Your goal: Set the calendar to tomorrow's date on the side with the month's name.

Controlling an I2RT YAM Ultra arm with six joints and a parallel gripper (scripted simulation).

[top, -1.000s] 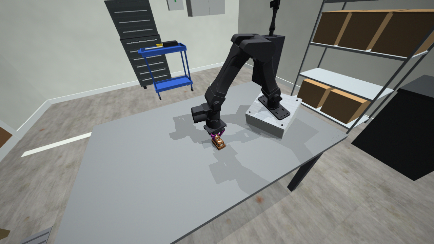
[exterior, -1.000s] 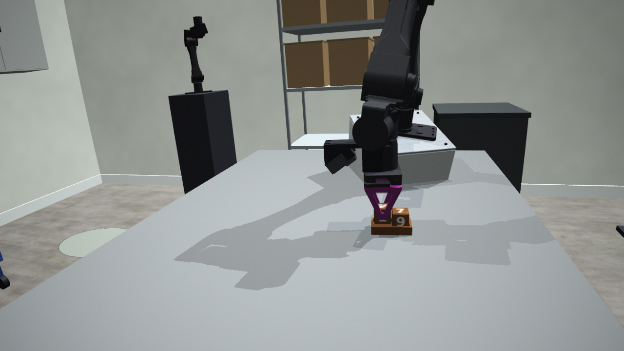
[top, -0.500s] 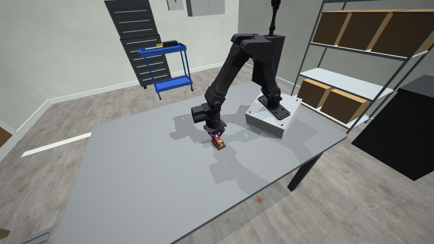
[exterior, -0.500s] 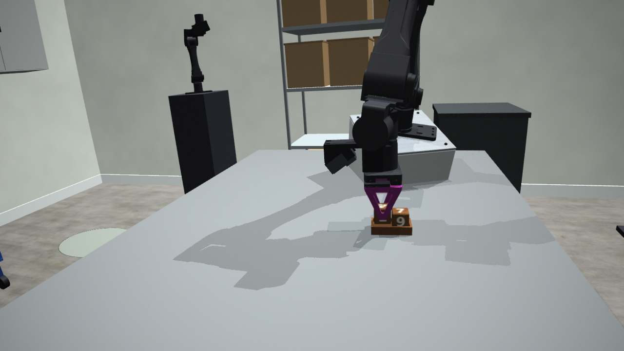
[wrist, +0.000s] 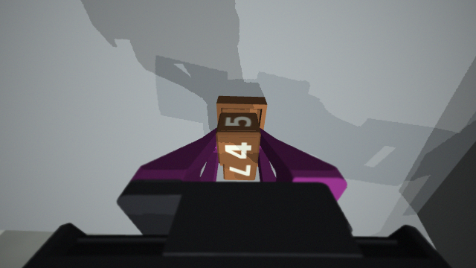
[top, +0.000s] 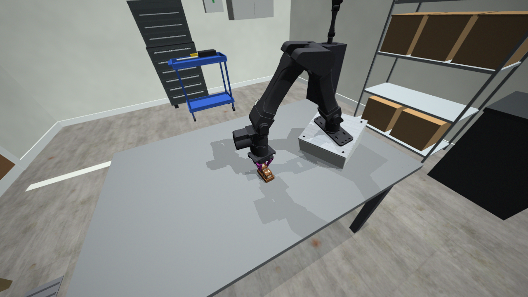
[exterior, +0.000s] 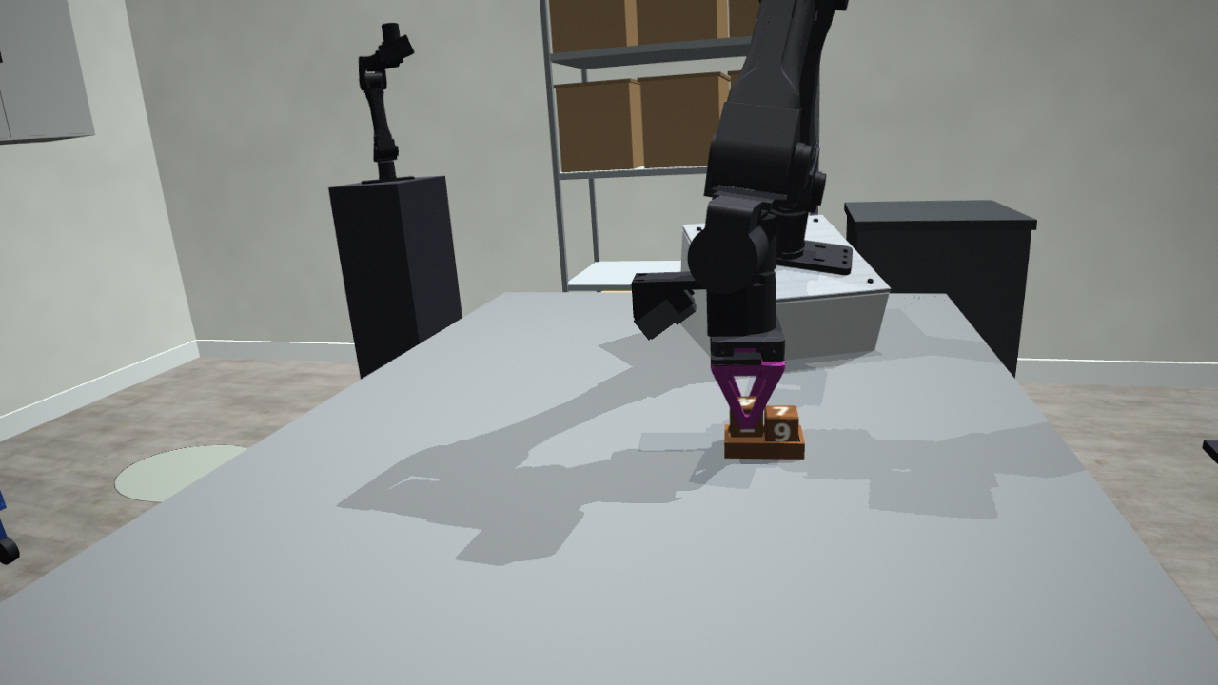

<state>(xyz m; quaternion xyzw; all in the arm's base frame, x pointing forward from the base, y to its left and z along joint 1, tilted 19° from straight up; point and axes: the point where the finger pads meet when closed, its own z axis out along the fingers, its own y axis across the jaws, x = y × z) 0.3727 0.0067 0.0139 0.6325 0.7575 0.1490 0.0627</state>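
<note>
Now: the brown wooden tray 10 mm behind my hand, 20 mm to the left of it and 30 mm below it.
</note>
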